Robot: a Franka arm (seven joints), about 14 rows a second.
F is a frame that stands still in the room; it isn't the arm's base.
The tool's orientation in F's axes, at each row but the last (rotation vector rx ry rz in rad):
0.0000, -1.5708, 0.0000
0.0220, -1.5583, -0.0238
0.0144, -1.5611, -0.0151
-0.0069, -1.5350, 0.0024
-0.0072, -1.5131, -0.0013
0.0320, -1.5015, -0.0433
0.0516, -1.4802, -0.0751
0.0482, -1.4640, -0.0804
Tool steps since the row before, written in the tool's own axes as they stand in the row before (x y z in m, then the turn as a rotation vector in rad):
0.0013, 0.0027, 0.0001, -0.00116, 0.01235, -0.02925
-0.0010, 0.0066, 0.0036, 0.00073, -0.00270, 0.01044
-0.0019, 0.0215, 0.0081, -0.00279, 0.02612, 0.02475
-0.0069, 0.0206, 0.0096, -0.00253, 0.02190, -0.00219
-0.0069, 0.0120, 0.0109, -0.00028, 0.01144, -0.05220
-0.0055, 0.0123, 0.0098, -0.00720, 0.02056, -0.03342
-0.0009, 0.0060, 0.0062, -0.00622, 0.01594, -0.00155
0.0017, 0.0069, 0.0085, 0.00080, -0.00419, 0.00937
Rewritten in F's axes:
-0.0001, 0.0027, 0.0013, 0.02925, 0.01235, -0.00116
-0.0036, 0.0066, -0.0008, -0.01043, -0.00271, 0.00078
-0.0081, 0.0215, -0.0014, -0.02476, 0.02618, -0.00206
-0.0098, 0.0206, -0.0067, 0.00216, 0.02188, -0.00274
-0.0112, 0.0120, -0.0063, 0.05216, 0.01115, -0.00333
-0.0100, 0.0126, -0.0042, 0.03303, 0.02070, -0.00849
-0.0061, 0.0061, 0.0001, 0.00129, 0.01638, -0.00503
-0.0081, 0.0069, 0.0032, -0.00934, -0.00409, 0.00145

